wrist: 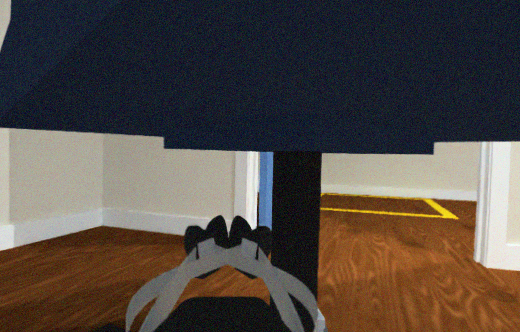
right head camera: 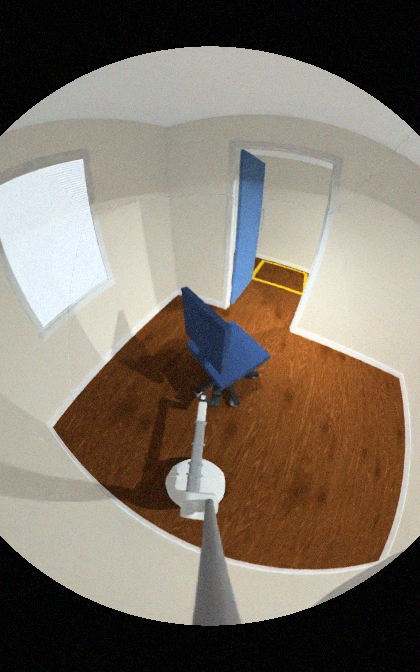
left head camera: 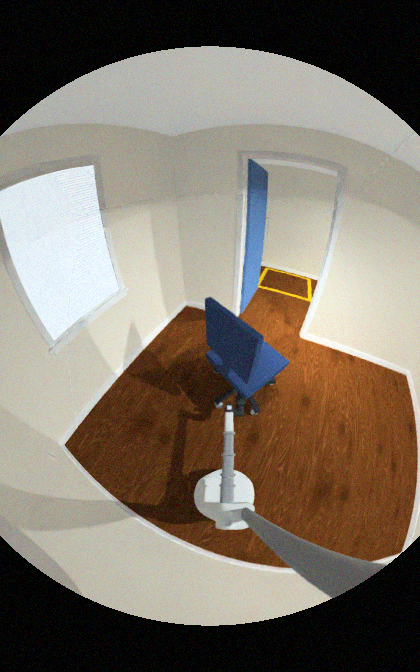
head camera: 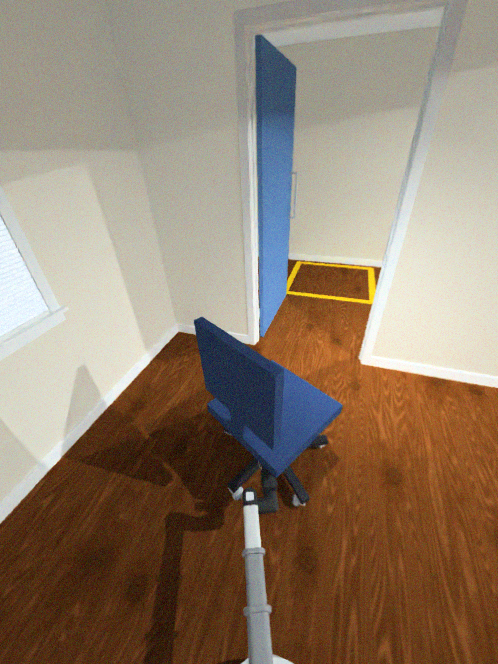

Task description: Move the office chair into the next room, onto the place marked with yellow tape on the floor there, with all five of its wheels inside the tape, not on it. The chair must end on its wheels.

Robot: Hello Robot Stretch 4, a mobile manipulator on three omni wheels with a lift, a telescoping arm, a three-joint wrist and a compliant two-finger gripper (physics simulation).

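Observation:
The office chair (head camera: pixel 251 386) (left head camera: pixel 232 340) (right head camera: pixel 206 330) (wrist: pixel 250 75) stands upright on its wheels before the doorway, its blue backrest towards me and its seat beyond. In the wrist view its dark underside fills the top and a black upright bar (wrist: pixel 296 215) runs down from it. My gripper (wrist: pixel 228 234) is shut, its fingertips together with nothing seen between them. It is just left of the bar; whether it touches it I cannot tell. In the head view the fingers are hidden. The yellow tape outline (head camera: pixel 329 297) (left head camera: pixel 285 293) (right head camera: pixel 278 285) (wrist: pixel 385 213) lies on the floor beyond the doorway.
A blue door (head camera: pixel 276 187) (left head camera: pixel 255 225) (right head camera: pixel 248 225) (wrist: pixel 265 190) stands open at the doorway's left side. The right door jamb (head camera: pixel 394 246) (wrist: pixel 492 200) meets a wall. A wall with a window (left head camera: pixel 55 250) runs along the left of the chair.

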